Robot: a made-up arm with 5 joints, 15 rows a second.
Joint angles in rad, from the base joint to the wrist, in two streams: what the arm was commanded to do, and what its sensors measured. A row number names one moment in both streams.
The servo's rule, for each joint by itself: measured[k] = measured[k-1] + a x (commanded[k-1-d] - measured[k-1]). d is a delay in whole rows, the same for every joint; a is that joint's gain. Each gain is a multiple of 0.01, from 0.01 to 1. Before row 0 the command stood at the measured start. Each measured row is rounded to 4 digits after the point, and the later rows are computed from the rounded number. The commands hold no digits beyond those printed.
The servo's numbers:
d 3
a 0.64 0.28 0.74 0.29 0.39
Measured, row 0: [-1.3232, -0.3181, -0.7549, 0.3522, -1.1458]
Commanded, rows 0 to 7: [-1.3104, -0.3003, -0.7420, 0.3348, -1.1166]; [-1.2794, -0.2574, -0.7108, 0.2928, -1.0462]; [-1.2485, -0.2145, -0.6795, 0.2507, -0.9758]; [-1.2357, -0.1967, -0.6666, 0.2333, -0.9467]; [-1.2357, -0.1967, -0.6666, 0.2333, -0.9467]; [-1.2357, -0.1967, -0.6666, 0.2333, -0.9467]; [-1.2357, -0.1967, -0.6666, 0.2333, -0.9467]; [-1.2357, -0.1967, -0.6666, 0.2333, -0.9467]
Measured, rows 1 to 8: [-1.3232, -0.3181, -0.7549, 0.3522, -1.1458]; [-1.3232, -0.3181, -0.7549, 0.3522, -1.1458]; [-1.3232, -0.3181, -0.7549, 0.3522, -1.1458]; [-1.3150, -0.3131, -0.7454, 0.3472, -1.1344]; [-1.2922, -0.2975, -0.7198, 0.3314, -1.1000]; [-1.2642, -0.2743, -0.6900, 0.3080, -1.0516]; [-1.2460, -0.2526, -0.6727, 0.2863, -1.0107]; [-1.2394, -0.2369, -0.6682, 0.2709, -0.9857]
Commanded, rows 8 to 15: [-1.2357, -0.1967, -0.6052, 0.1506, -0.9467]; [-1.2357, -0.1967, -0.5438, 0.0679, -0.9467]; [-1.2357, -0.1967, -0.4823, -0.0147, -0.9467]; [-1.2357, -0.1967, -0.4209, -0.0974, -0.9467]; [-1.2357, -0.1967, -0.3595, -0.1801, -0.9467]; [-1.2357, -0.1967, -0.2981, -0.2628, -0.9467]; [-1.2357, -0.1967, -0.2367, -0.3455, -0.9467]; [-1.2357, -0.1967, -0.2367, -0.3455, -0.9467]
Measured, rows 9 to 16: [-1.2370, -0.2256, -0.6670, 0.2600, -0.9705]; [-1.2362, -0.2175, -0.6667, 0.2523, -0.9612]; [-1.2359, -0.2117, -0.6666, 0.2468, -0.9555]; [-1.2358, -0.2075, -0.6212, 0.2189, -0.9521]; [-1.2357, -0.2045, -0.5639, 0.1751, -0.9500]; [-1.2357, -0.2023, -0.5035, 0.1201, -0.9487]; [-1.2357, -0.2007, -0.4424, 0.0570, -0.9479]; [-1.2357, -0.1996, -0.3811, -0.0118, -0.9474]
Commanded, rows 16 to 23: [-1.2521, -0.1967, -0.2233, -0.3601, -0.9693]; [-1.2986, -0.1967, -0.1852, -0.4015, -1.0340]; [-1.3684, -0.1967, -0.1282, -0.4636, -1.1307]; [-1.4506, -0.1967, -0.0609, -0.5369, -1.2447]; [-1.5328, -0.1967, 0.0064, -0.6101, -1.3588]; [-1.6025, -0.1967, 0.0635, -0.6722, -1.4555]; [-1.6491, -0.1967, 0.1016, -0.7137, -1.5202]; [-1.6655, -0.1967, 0.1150, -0.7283, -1.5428]
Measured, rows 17 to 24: [-1.2357, -0.1988, -0.3197, -0.0846, -0.9471]; [-1.2357, -0.1982, -0.2583, -0.1603, -0.9469]; [-1.2357, -0.1978, -0.2423, -0.2140, -0.9468]; [-1.2462, -0.1975, -0.2282, -0.2564, -0.9556]; [-1.2797, -0.1973, -0.1964, -0.2985, -0.9862]; [-1.3365, -0.1971, -0.1459, -0.3464, -1.0426]; [-1.4095, -0.1970, -0.0830, -0.4016, -1.1214]; [-1.4884, -0.1969, -0.0168, -0.4621, -1.2140]
